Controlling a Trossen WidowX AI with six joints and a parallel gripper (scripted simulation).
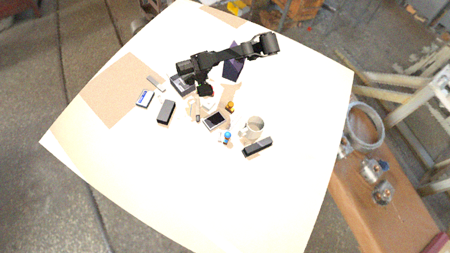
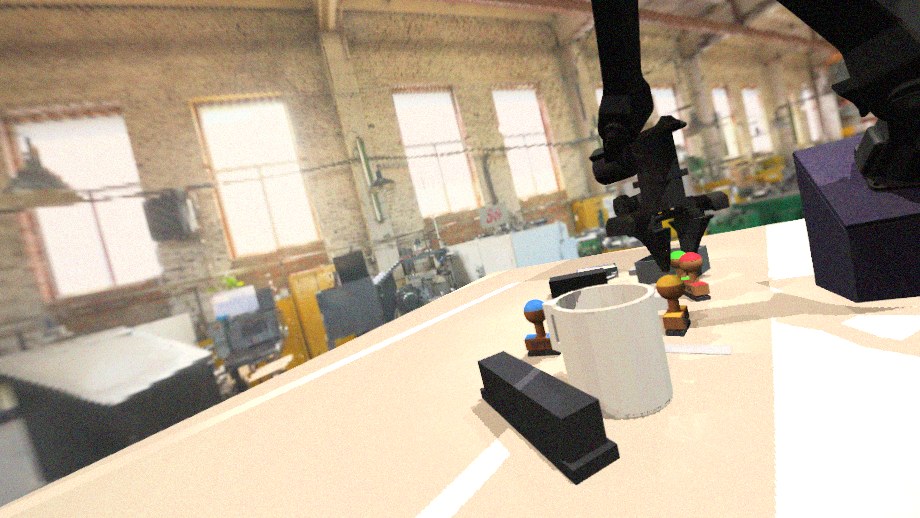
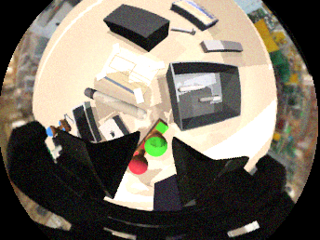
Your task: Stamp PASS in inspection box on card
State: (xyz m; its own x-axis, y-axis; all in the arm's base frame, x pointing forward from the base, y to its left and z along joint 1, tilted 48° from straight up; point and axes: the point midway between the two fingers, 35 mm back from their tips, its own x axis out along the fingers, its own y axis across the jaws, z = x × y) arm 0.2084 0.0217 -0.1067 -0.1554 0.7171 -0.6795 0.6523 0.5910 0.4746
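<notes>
The green-knobbed stamp is 20 mm below my gripper tip. Round my gripper tip: dark marker (100 mm ahead, 50 mm to the left, 30 mm below); grey tray (10 mm ahead, 100 mm to the right, 30 mm below); red-knobbed stamp (20 mm behind, 40 mm to the left, 20 mm below).
</notes>
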